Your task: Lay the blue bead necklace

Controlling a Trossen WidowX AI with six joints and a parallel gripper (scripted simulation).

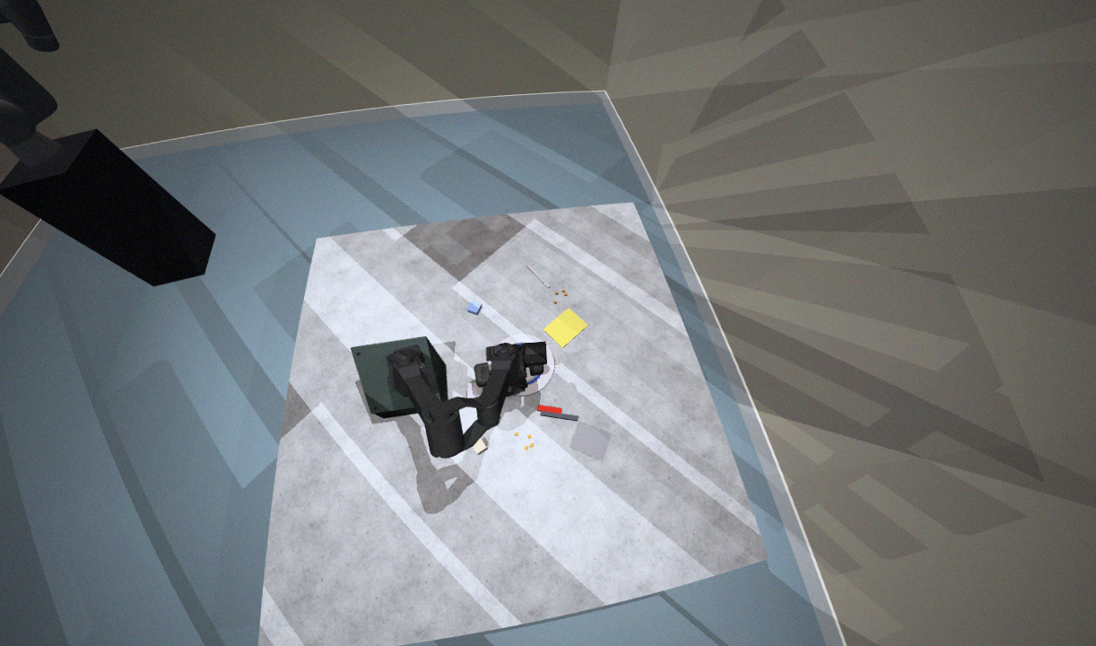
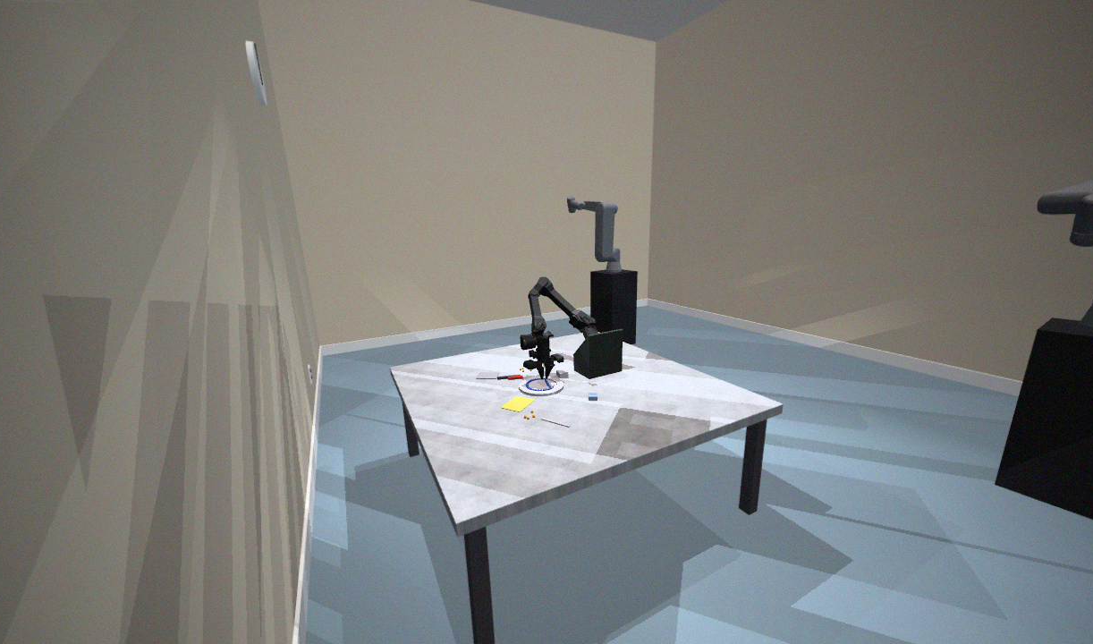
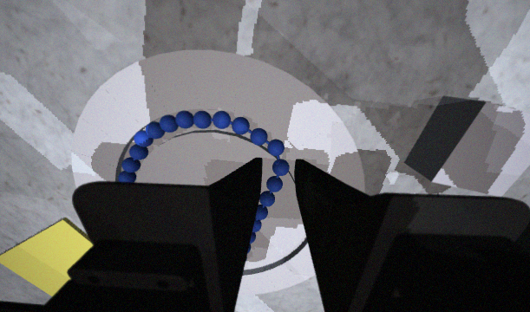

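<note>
Now: gripper tip 4 cm to the right of the round white bead board, 4 cm short of it and 1 cm above it. Round my gripper tip: cream cube 17 cm to the right, 13 cm behind; then yellow sheet 21 cm ahead, 13 cm to the left, 1 cm below; then grey tool 13 cm to the right, 10 cm ahead, 1 cm below.
</note>
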